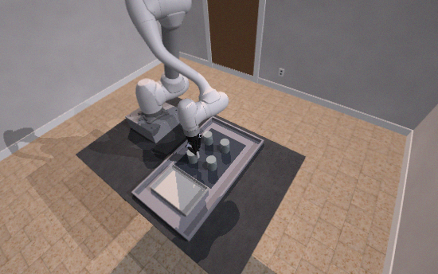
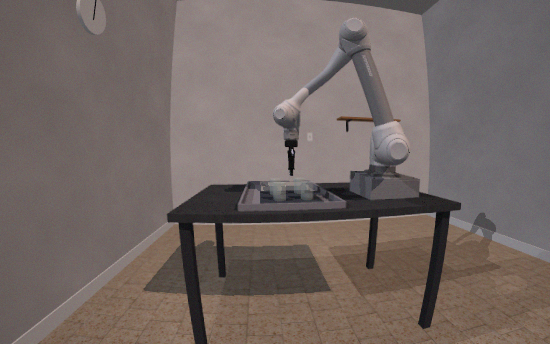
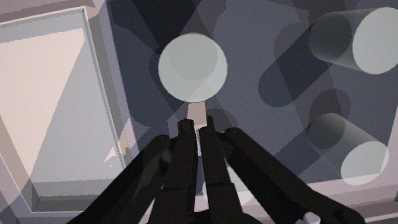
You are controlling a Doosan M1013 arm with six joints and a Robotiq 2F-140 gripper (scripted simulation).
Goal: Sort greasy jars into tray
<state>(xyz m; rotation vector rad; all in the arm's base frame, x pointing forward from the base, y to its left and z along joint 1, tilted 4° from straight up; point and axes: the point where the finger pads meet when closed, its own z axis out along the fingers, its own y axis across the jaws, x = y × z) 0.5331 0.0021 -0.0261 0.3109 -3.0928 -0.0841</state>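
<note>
Now: the dark drying mat 1 cm ahead of my hand, 11 cm to the left of it and 10 cm below it. Also, from my hand: tray: 7 cm ahead, 21 cm to the right, 10 cm below.
</note>
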